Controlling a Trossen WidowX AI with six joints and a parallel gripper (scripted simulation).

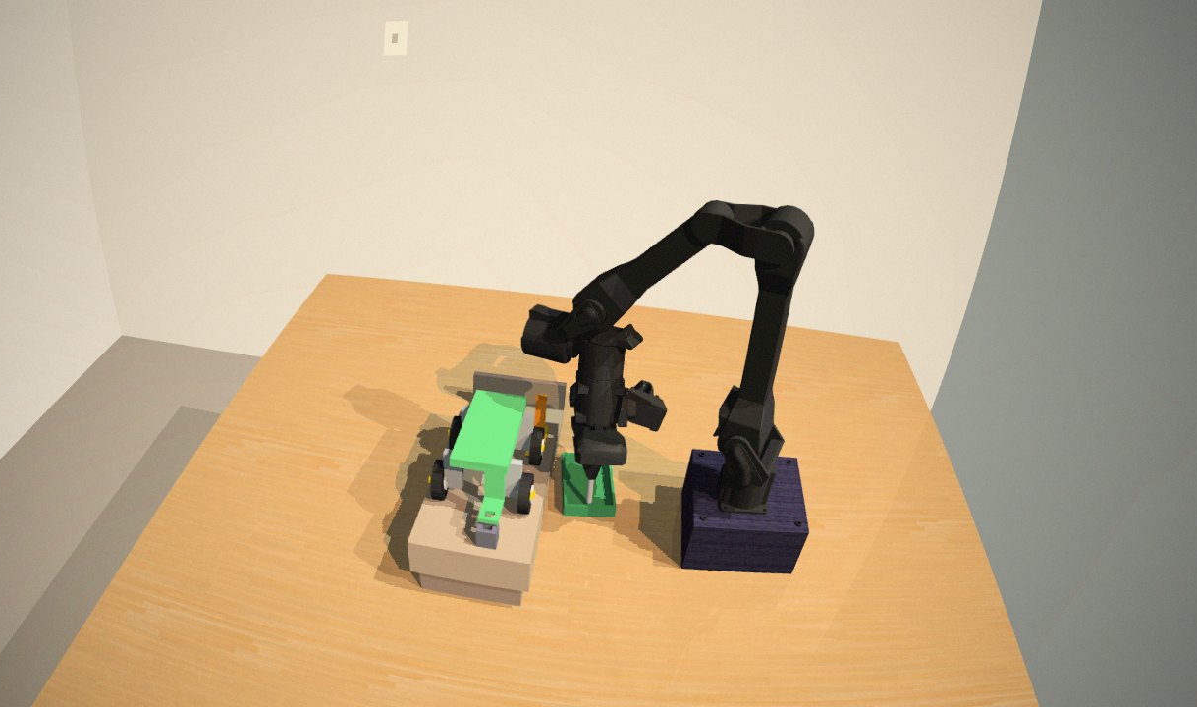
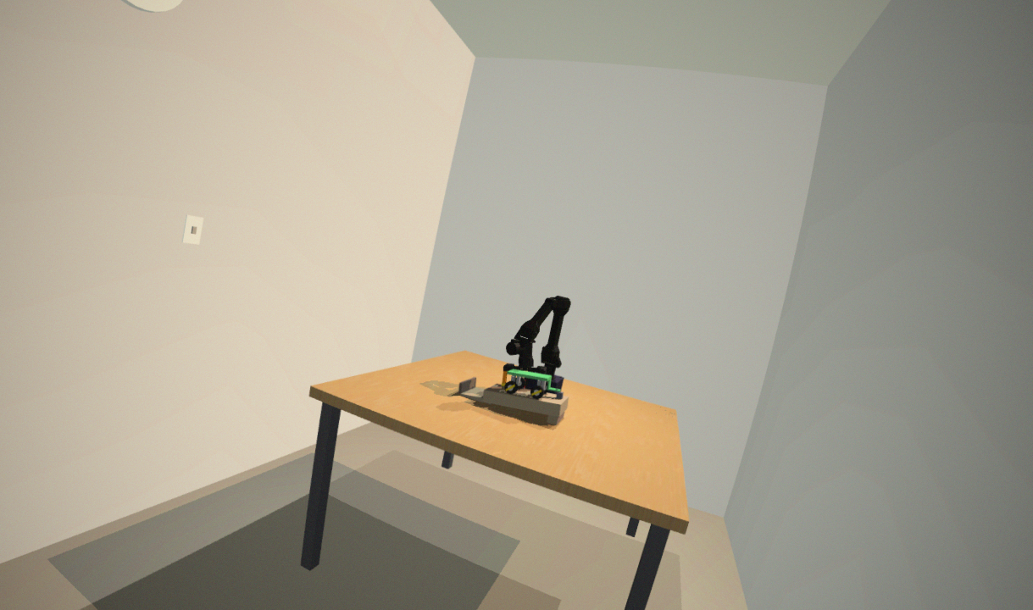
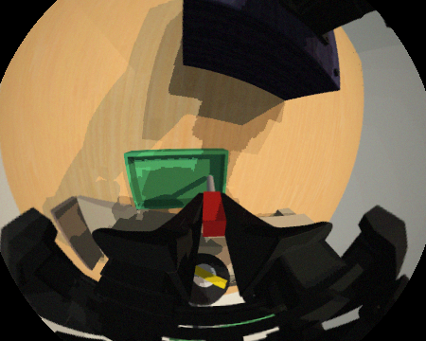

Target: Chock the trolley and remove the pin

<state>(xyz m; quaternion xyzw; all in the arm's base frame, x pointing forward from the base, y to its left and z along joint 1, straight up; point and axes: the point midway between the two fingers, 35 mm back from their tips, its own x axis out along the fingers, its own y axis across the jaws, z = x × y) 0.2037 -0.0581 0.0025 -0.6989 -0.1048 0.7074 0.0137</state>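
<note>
Right now my gripper tip is 6 cm above the green tray and 3 cm to the left of it. The rest, counted from my gripper tip: yellow chock 8 cm ahead, 5 cm to the right, 3 cm above; then red-headed stop pin right at my gripper tip; then green-topped trolley 13 cm ahead, 6 cm above, 5 cm to the left.
</note>
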